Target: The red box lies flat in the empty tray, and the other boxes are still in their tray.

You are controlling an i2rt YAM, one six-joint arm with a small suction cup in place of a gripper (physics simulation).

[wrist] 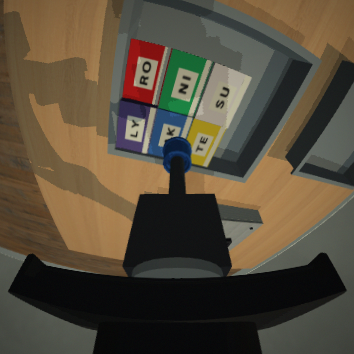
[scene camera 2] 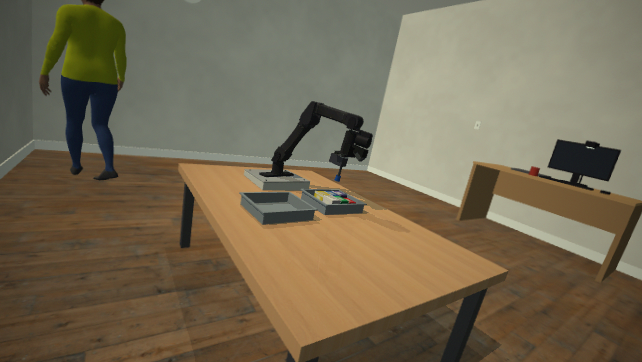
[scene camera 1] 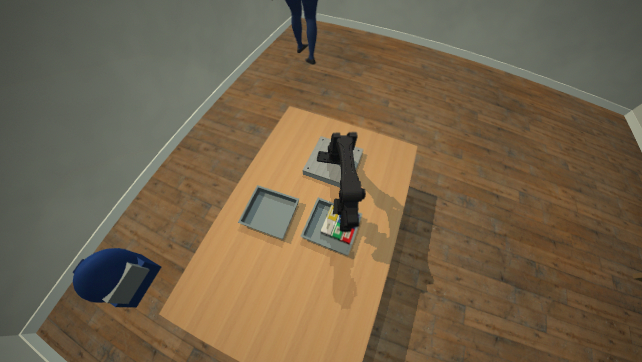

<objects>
A tray shows in the wrist view [314, 154], in scene camera 2 and in scene camera 1. A tray shows in the wrist view, in scene camera 2 [307, 195] and in scene camera 1. One and the same spot on the tray: [wrist: 280, 69] is [scene camera 1: 307, 234]. One and the same spot on the tray: [scene camera 1: 268, 211] is [scene camera 2: 271, 210].
</objects>
